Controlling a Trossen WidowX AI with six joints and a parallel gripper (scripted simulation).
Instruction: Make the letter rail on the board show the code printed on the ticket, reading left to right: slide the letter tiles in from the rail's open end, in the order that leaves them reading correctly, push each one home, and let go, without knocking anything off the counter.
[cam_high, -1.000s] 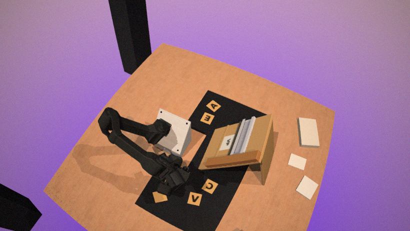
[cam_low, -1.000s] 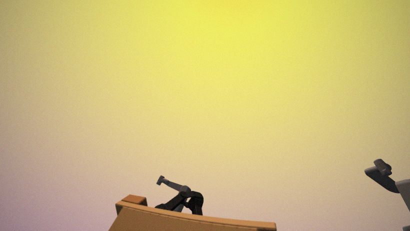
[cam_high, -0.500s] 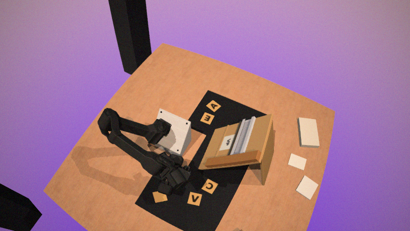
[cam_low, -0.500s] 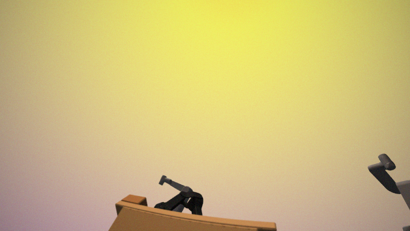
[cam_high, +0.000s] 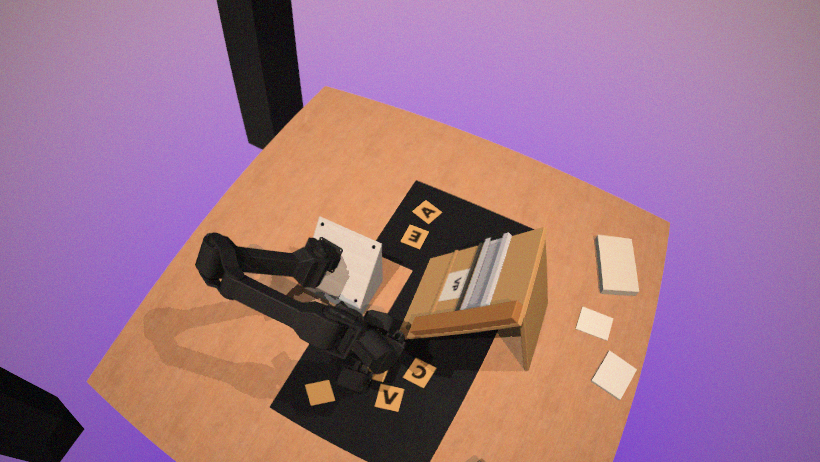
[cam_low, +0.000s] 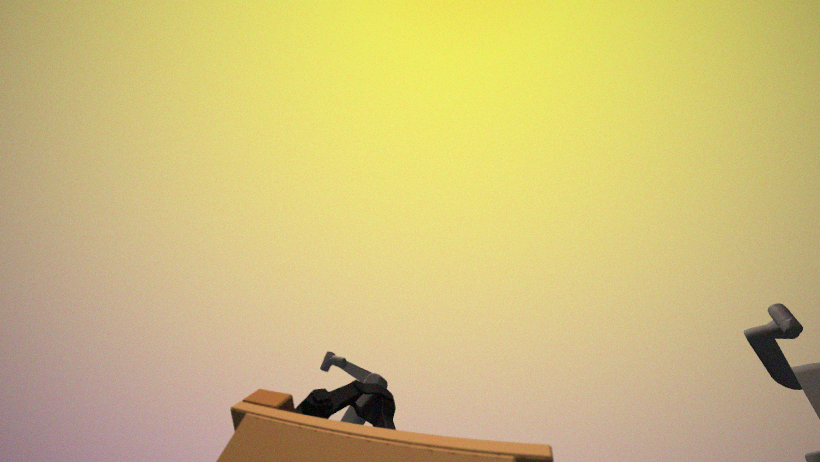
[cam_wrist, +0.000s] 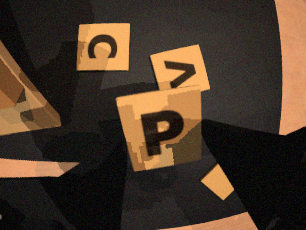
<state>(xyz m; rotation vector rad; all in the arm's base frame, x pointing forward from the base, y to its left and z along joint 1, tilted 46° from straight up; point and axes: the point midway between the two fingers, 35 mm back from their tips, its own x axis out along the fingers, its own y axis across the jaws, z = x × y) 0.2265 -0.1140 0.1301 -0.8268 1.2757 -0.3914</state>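
The v tile is 5 cm ahead of my gripper tip, 3 cm to the right of it and 7 cm below it. Also, from my gripper tip: blank tile (9 cm behind, 11 cm to the right, 7 cm below); p tile (right at my gripper tip); c tile (8 cm ahead, 6 cm to the left, 7 cm below).
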